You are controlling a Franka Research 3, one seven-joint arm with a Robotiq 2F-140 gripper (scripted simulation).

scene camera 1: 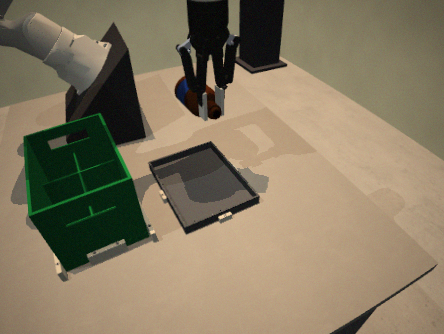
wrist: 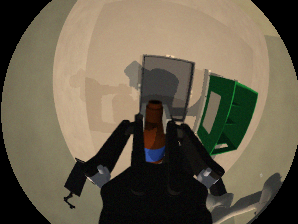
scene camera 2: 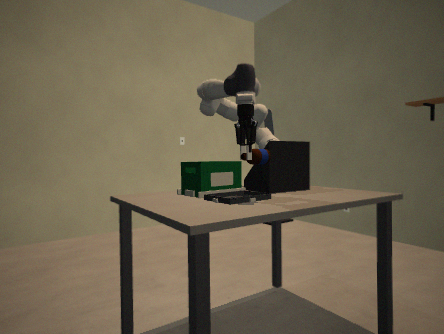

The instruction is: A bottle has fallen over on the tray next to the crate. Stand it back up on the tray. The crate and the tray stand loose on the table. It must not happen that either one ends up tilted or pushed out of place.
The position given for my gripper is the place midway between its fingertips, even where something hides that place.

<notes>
I see my gripper [scene camera 1: 211, 115], a dark tray [scene camera 1: 200, 184], a bottle [scene camera 1: 189, 99] and a green crate [scene camera 1: 118, 216].
The dark tray is seen too in the wrist view [wrist: 169, 80]. The green crate also shows in the wrist view [wrist: 222, 92] and in scene camera 2 [scene camera 2: 208, 175]. My gripper is seen too in the wrist view [wrist: 154, 109] and in scene camera 2 [scene camera 2: 246, 159].
</notes>
